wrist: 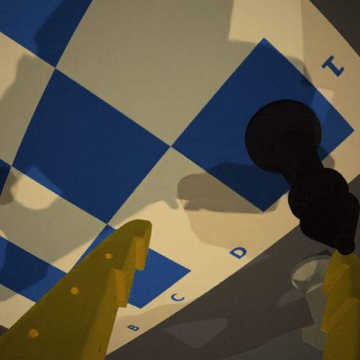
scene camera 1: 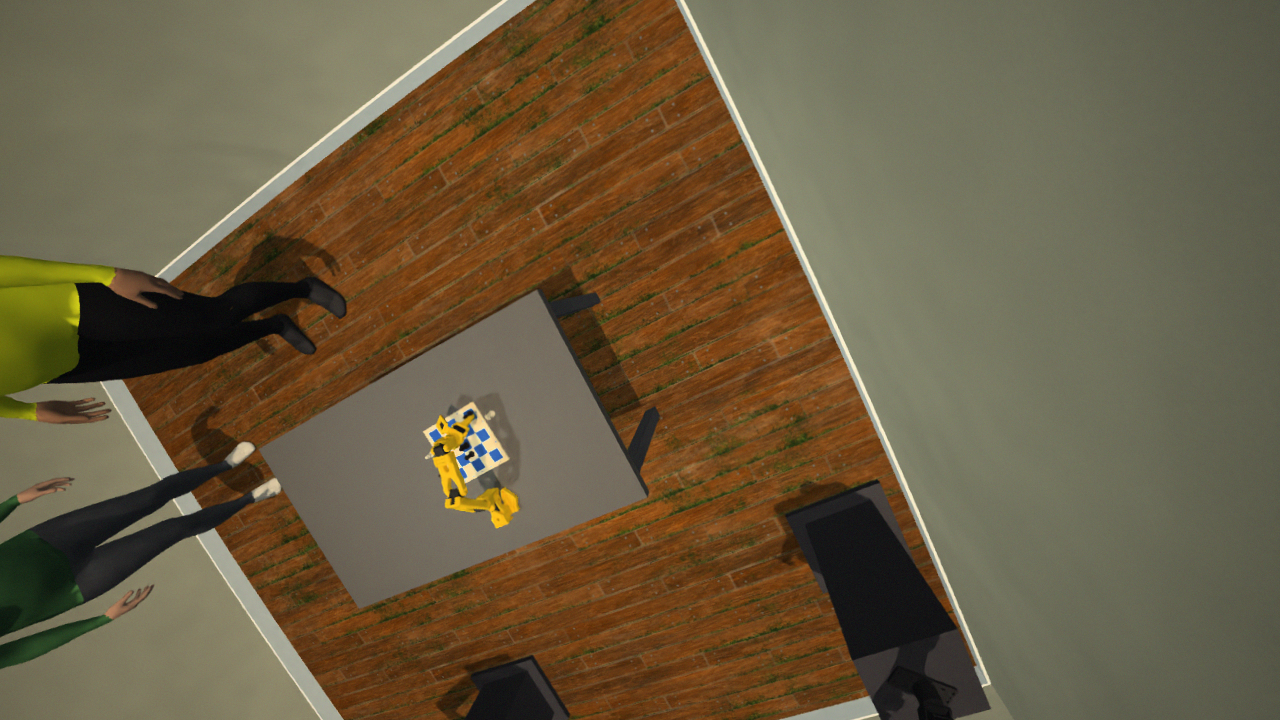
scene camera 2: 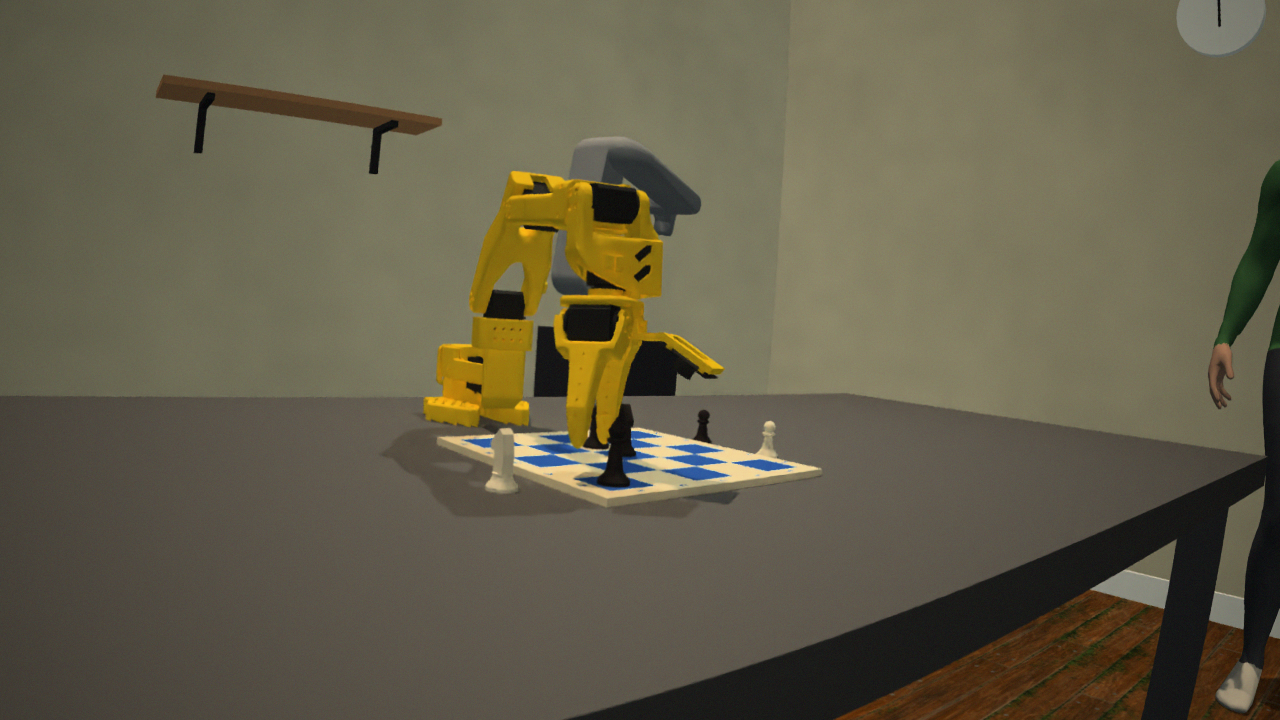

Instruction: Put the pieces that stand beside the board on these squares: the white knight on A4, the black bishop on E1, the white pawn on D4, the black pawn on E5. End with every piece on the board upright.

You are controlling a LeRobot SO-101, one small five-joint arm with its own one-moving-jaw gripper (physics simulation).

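Places are measured from the arm's base along level axes (x ahead, y up, z right), in centimetres.
Where they show: hand, tool point: [scene camera 1: 468, 428] [scene camera 2: 603, 437]; arm's base, link origin: [scene camera 1: 501, 496] [scene camera 2: 487, 422].
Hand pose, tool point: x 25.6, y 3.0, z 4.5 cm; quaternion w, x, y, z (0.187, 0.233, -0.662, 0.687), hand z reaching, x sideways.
Each offset is from my tool point to the centre of the thing. Level surfaces: height alone.
The black bishop @[dx +3.6, dy -0.3, dz +1.6 cm] [scene camera 2: 614, 461] [wrist: 320, 195] stands upright on corner square E1 of the board [scene camera 1: 503, 452] [scene camera 2: 716, 488]. My gripper [scene camera 2: 594, 440] [wrist: 243, 239] is open, with a wide V-shaped gap. Its jaws are above the board, and in the wrist view the right jaw's tip is close by the bishop's head. The white knight @[dx +0.5, dy -1.0, dz +8.1 cm] [scene camera 1: 489, 413] [scene camera 2: 503, 461] [wrist: 308, 274] stands upright beside the board near the E1 corner. The black pawn @[dx -10.1, dy -1.4, dz -18.7 cm] [scene camera 2: 703, 426] and white pawn @[dx -2.6, dy -1.4, dz -19.6 cm] [scene camera 2: 768, 438] stand upright off the opposite side.
Another dark piece @[dx -4.9, dy -0.4, dz -5.5 cm] [scene camera 2: 630, 438] stands on the board, partly hidden behind the bishop. A further dark piece @[dx -8.3, dy -0.8, dz -5.4 cm] [scene camera 2: 591, 438] is partly hidden by the jaws. The arm's base [scene camera 1: 501, 508] [scene camera 2: 478, 407] stands on the table @[dy -3.0 cm] [scene camera 1: 375, 501] [scene camera 2: 268, 555].
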